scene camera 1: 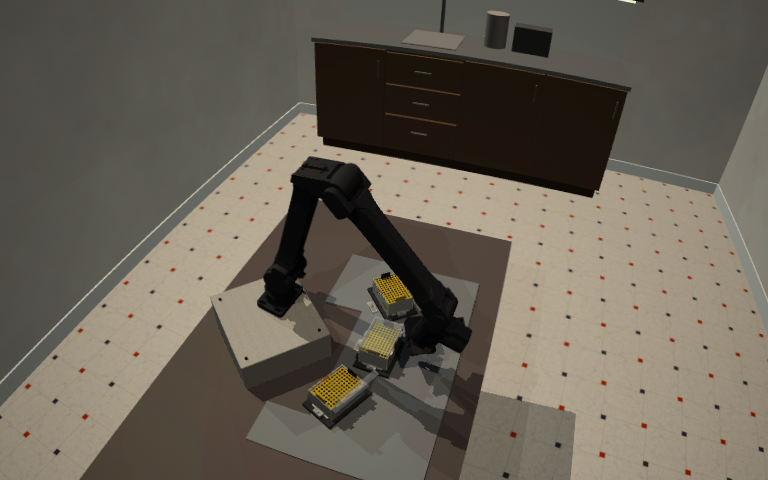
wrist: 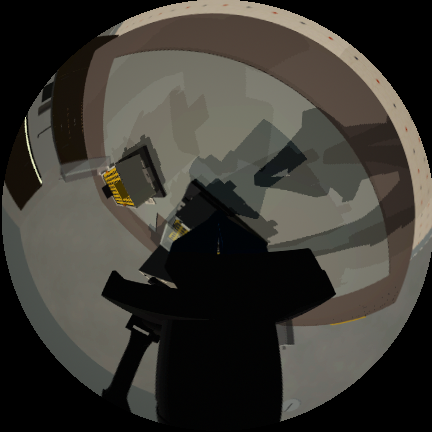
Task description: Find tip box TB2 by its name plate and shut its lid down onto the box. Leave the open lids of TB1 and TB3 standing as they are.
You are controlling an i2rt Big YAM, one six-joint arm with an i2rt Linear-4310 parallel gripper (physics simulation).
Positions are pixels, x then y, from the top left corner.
Labels:
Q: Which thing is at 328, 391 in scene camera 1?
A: A tip box.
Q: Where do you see a clear lid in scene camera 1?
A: At 380, 338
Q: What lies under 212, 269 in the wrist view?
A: My gripper.

